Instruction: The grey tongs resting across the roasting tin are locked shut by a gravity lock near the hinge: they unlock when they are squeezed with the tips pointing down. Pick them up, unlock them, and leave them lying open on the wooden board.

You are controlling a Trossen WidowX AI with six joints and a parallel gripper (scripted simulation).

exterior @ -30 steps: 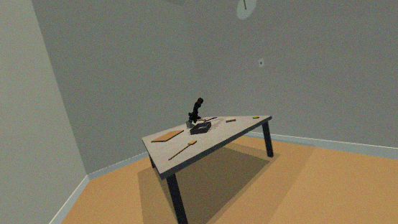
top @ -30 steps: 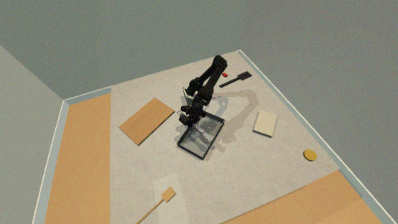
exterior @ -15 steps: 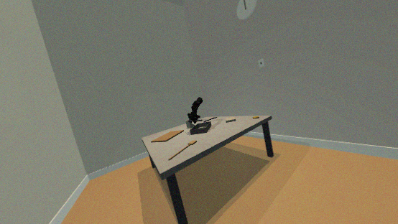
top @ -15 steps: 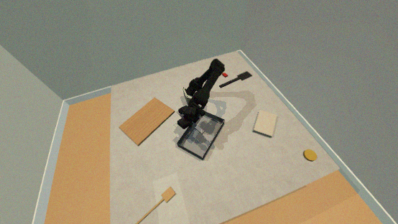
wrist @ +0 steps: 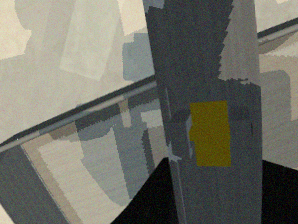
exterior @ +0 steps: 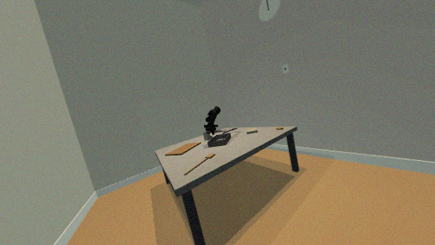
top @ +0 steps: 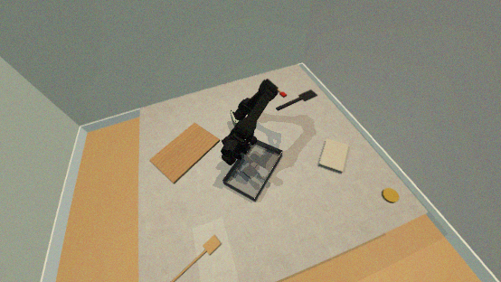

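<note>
Right now my gripper tip is 2 cm past the yellow lock piece, 1 cm to the left of it and 4 cm below it. The rest, counted from my gripper tip: wooden board 24 cm behind, 29 cm to the right, 9 cm below; then pale block 14 cm ahead, 48 cm to the left, 8 cm below; then roasting tin 4 cm ahead, 5 cm to the left, 7 cm below.
</note>
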